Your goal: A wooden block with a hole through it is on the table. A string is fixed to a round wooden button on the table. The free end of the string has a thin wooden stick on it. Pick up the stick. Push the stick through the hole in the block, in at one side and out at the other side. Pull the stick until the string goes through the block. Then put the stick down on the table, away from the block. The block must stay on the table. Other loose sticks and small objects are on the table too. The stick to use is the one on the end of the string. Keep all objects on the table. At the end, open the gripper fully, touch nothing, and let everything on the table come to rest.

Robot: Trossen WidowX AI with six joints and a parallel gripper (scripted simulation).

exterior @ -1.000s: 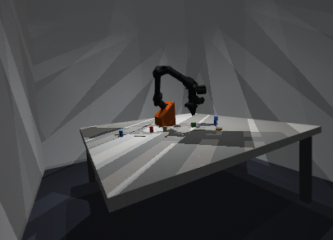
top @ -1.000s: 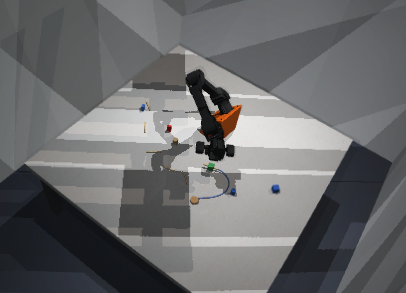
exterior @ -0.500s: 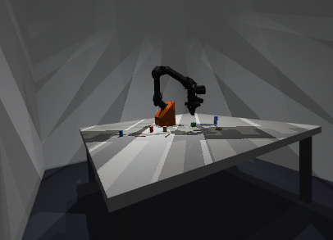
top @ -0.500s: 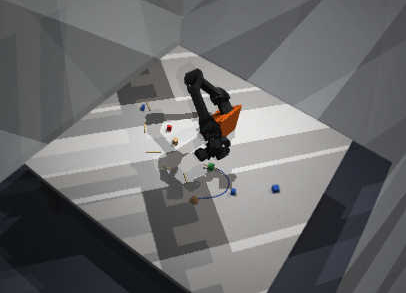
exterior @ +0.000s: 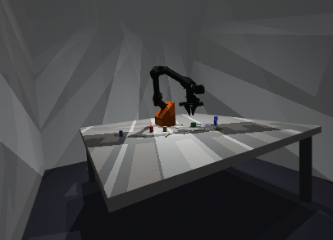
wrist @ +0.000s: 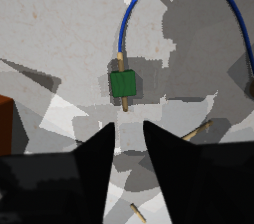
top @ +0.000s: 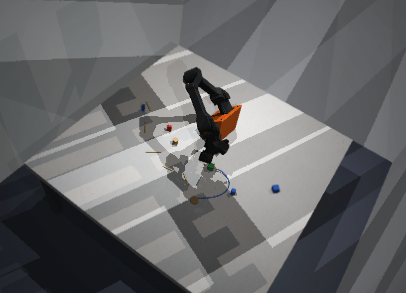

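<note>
The green block is 1 cm behind my gripper tip, 2 cm to the left of it and 7 cm below it. Round my gripper tip: blue cylinder: 3 cm ahead, 20 cm to the left, 7 cm below; round wooden button: 19 cm ahead, 9 cm to the left, 8 cm below; thin wooden stick: 2 cm behind, 3 cm to the left, 8 cm below.
</note>
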